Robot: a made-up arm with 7 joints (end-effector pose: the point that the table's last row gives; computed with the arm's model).
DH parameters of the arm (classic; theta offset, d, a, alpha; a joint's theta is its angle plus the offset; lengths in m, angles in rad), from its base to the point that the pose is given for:
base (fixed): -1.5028 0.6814 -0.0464 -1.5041
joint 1: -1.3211 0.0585 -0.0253 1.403
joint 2: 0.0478 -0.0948 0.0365 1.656
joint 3: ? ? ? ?
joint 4: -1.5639 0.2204 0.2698 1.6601
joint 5: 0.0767 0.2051 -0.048 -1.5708
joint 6: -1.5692 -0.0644 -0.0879 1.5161
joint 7: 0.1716 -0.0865 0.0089 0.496
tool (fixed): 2.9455 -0.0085 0 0
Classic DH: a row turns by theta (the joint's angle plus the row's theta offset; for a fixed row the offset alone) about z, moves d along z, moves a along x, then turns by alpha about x.
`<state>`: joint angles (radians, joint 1 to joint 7).
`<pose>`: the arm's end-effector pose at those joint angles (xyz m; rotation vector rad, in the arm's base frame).
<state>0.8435 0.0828 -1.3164 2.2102 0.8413 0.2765 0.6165</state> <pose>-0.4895 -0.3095 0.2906 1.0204 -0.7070 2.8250</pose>
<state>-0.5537 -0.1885 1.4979 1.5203 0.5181 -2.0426 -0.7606</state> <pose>-0.0619 0.2841 0.5972 -1.3778 -1.4356 -0.1625</pose>
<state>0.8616 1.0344 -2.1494 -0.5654 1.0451 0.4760 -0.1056</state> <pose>-0.1059 -0.0188 0.8694 0.3038 1.2458 -0.6708</pose>
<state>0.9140 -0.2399 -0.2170 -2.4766 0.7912 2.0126 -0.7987</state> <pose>-0.6620 0.0560 0.5137 0.7286 -1.0410 -0.6223</pose>
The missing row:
joint 3: 0.3476 0.4521 0.0467 1.6472
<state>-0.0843 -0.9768 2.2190 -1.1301 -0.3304 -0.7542 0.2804</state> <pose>-0.5455 -0.0720 0.4551 -2.1833 0.3206 -1.1129</pose>
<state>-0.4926 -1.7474 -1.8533 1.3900 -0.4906 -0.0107 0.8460</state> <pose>0.1233 -0.4447 0.5346 -0.8548 1.4959 1.2198</pose>
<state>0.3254 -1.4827 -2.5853 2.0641 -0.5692 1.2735 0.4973</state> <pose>0.2532 0.1488 0.1781 0.5437 -1.1104 1.8249</pose>
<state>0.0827 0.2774 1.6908 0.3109 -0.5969 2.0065 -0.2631</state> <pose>-0.1599 -0.1153 0.9535 1.7634 -1.7613 1.0414</pose>
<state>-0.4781 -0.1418 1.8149 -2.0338 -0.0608 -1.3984 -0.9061</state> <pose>-0.8097 -0.0126 0.7561 1.4309 -0.5131 2.1015</pose>
